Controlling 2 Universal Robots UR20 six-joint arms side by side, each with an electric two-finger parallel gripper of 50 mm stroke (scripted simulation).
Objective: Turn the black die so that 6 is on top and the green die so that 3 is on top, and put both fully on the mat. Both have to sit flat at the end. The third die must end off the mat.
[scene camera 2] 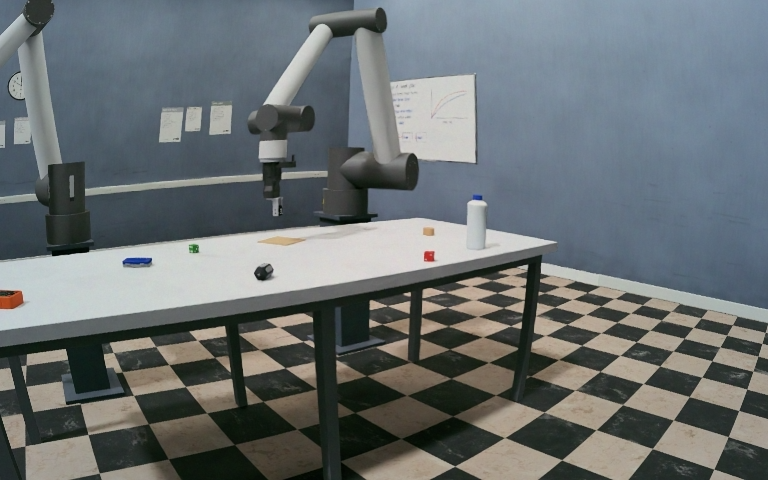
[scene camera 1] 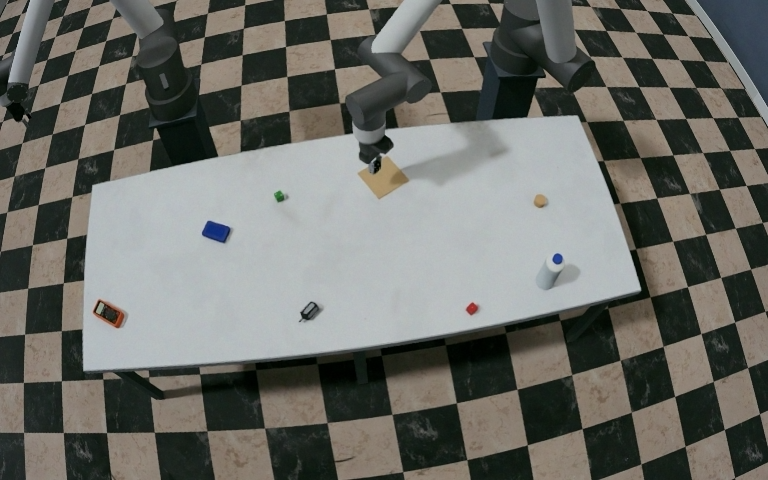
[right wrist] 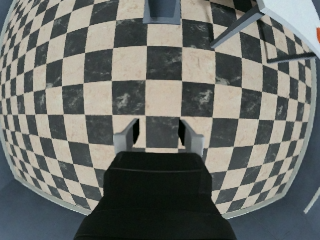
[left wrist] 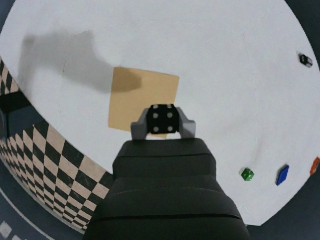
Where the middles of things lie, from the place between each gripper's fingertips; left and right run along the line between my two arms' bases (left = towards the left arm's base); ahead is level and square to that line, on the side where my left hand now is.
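My left gripper: 12 cm above tan mat [scene camera 1: 390, 177], 3 cm to the right of it, 3 cm past it. Black die [left wrist: 162, 117] right at my left hand. White bottle [scene camera 2: 477, 210]: 3 cm below my left hand, 48 cm ahead of it, 54 cm to the left of it. By their middles, of the things named here, white bottle farthest from my left gripper, black die nearest.
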